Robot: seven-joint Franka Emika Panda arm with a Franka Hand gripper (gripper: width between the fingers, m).
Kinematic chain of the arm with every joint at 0, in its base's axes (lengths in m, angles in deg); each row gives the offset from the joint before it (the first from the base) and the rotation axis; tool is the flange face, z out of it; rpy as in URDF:
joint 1: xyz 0 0 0.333 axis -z
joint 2: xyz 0 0 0 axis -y
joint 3: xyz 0 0 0.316 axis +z
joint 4: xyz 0.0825 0 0 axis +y
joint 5: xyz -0.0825 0 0.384 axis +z
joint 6: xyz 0 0 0 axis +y
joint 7: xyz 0.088 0 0 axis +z
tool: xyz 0 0 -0.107 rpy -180 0 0
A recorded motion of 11 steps. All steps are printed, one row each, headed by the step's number.
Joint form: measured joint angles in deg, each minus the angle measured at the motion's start. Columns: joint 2, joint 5, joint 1, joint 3, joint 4, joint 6, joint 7.
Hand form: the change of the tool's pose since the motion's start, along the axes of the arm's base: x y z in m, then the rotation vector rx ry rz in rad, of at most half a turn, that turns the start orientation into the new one. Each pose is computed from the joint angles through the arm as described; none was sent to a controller.
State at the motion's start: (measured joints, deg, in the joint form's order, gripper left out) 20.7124 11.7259 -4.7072 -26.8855 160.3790 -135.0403 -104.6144
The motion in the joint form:
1: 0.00 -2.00 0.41 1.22 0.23 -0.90 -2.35
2: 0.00 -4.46 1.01 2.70 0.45 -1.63 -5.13
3: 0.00 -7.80 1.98 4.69 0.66 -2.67 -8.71
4: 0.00 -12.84 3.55 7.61 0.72 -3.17 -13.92
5: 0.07 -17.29 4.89 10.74 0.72 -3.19 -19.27
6: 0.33 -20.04 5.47 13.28 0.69 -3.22 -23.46
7: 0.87 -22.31 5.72 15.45 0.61 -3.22 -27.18
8: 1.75 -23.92 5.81 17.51 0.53 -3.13 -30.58
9: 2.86 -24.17 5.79 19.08 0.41 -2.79 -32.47
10: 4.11 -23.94 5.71 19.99 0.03 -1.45 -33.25
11: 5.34 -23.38 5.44 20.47 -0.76 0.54 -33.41
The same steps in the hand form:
1: 0.0015 0.0032 0.0005 -0.0350 0.0057 -0.0029
2: 0.0028 0.0069 0.0011 -0.0752 0.0145 -0.0050
3: 0.0049 0.0108 0.0026 -0.1299 0.0199 -0.0084
4: 0.0074 0.0163 0.0049 -0.2067 0.0342 -0.0105
5: 0.0101 0.0247 0.0072 -0.2775 0.0474 -0.0155
6: 0.0131 0.0348 0.0104 -0.3264 0.0481 -0.0214
7: 0.0162 0.0448 0.0152 -0.3678 0.0394 -0.0276
8: 0.0189 0.0555 0.0219 -0.4008 0.0238 -0.0377
9: 0.0207 0.0641 0.0297 -0.4148 0.0068 -0.0461
10: 0.0213 0.0691 0.0384 -0.4201 0.0009 -0.0505
11: 0.0224 0.0724 0.0489 -0.4196 0.0000 -0.0523

